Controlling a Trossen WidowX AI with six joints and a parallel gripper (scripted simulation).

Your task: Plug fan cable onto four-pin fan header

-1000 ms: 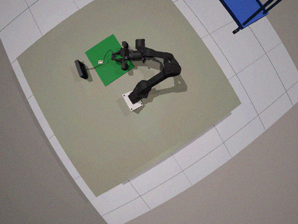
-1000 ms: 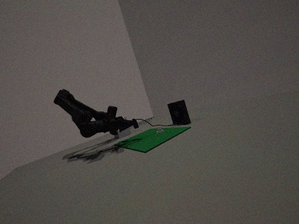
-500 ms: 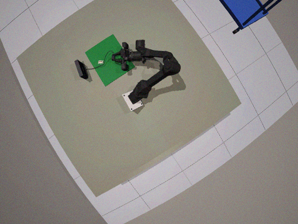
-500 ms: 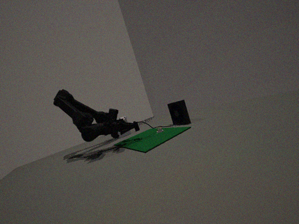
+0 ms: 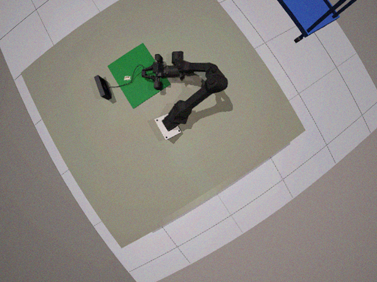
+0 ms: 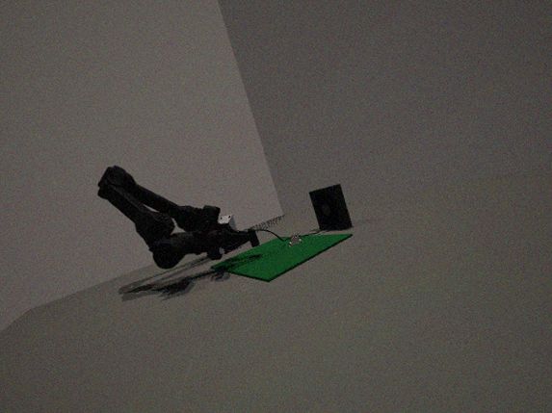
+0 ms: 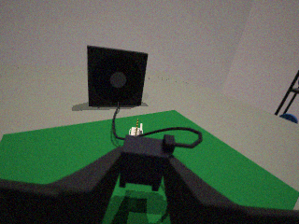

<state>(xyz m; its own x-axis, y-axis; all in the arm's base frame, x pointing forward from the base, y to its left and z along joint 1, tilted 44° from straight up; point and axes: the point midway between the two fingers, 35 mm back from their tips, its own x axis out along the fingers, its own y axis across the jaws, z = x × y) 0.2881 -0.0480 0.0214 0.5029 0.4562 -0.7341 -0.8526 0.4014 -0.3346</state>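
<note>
Right now my gripper tip is 7 cm above the green board, 3 cm to the right of it and 3 cm short of it. Round my gripper tip: black fan 22 cm to the left, 5 cm ahead; black plug 1 cm below; white four-pin header 9 cm to the left, 6 cm below, 4 cm ahead.
</note>
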